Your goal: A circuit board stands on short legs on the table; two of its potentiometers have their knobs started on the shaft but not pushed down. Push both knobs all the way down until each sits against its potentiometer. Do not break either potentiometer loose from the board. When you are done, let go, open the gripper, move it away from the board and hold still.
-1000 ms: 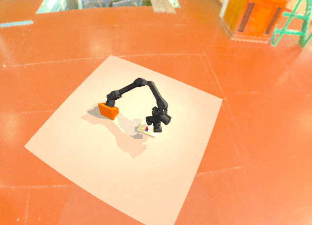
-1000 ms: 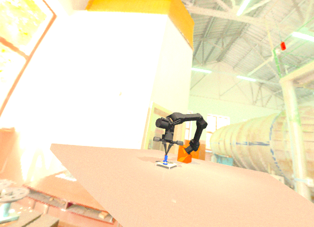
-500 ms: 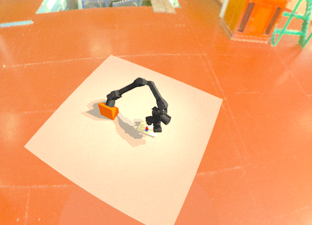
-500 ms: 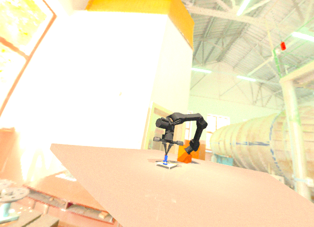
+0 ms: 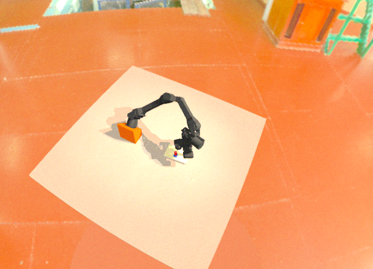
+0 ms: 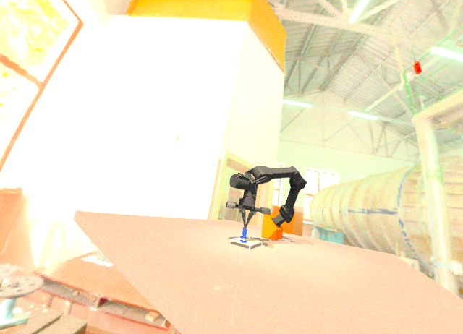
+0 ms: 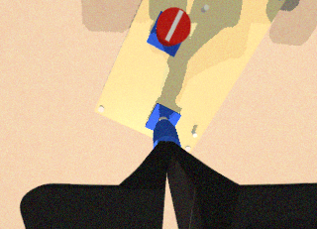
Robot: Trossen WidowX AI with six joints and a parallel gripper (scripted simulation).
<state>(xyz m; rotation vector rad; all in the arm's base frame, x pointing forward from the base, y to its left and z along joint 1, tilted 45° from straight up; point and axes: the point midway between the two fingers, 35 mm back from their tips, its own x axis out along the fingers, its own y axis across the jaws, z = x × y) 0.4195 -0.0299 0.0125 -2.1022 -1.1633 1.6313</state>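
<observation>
My gripper tip is now 20 mm above the blue knob. Also, from my gripper tip: red knob: 60 mm behind, 30 mm to the right, 20 mm below.
</observation>
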